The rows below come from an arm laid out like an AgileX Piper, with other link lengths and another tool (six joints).
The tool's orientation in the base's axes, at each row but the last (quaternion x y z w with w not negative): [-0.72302, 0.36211, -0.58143, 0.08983]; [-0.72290, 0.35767, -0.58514, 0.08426]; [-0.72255, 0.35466, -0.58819, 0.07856]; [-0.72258, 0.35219, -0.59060, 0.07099]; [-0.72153, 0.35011, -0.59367, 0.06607]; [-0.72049, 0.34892, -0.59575, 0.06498]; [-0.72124, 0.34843, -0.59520, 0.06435]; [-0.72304, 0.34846, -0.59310, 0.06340]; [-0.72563, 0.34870, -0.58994, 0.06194]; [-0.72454, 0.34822, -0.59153, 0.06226]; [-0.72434, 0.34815, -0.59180, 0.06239]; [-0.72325, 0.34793, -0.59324, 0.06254]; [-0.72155, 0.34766, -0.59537, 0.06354]
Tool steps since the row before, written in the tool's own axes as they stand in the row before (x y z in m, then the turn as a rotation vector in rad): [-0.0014, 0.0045, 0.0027, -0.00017, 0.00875, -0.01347]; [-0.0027, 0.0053, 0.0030, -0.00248, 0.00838, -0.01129]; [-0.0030, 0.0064, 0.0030, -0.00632, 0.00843, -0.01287]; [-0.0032, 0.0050, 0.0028, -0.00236, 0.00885, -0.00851]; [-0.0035, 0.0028, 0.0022, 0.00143, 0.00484, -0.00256]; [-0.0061, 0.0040, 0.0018, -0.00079, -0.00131, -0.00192]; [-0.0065, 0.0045, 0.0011, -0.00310, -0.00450, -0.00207]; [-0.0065, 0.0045, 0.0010, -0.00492, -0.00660, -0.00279]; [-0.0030, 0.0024, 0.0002, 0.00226, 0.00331, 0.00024]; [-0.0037, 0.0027, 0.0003, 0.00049, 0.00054, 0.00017]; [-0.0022, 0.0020, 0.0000, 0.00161, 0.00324, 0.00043]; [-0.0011, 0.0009, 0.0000, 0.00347, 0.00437, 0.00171]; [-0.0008, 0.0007, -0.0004, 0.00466, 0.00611, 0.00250]
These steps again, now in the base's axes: [0.0005, -0.0032, -0.0044, -0.01588, -0.00229, -0.00081]; [0.0003, -0.0031, -0.0059, -0.01389, -0.00124, -0.00308]; [-0.0001, -0.0038, -0.0067, -0.01556, 0.00153, -0.00569]; [0.0002, -0.0027, -0.0060, -0.01158, -0.00250, -0.00400]; [0.0006, -0.0008, -0.0049, -0.00431, -0.00363, -0.00058]; [-0.0004, 0.0000, -0.0075, -0.00121, 0.00206, 0.00057]; [-0.0012, 0.0000, -0.0079, -0.00010, 0.00583, 0.00035]; [-0.0014, 0.0001, -0.0078, 0.00005, 0.00869, 0.00014]; [-0.0010, -0.0001, -0.0037, -0.00108, -0.00387, 0.00011]; [-0.0011, 0.0000, -0.0045, -0.00005, -0.00074, 0.00008]; [-0.0010, -0.0002, -0.0028, -0.00092, -0.00350, -0.00044]; [-0.0004, 0.0000, -0.0013, -0.00015, -0.00583, 0.00013]; [-0.0007, 0.0001, -0.0009, -0.00011, -0.00808, 0.00000]
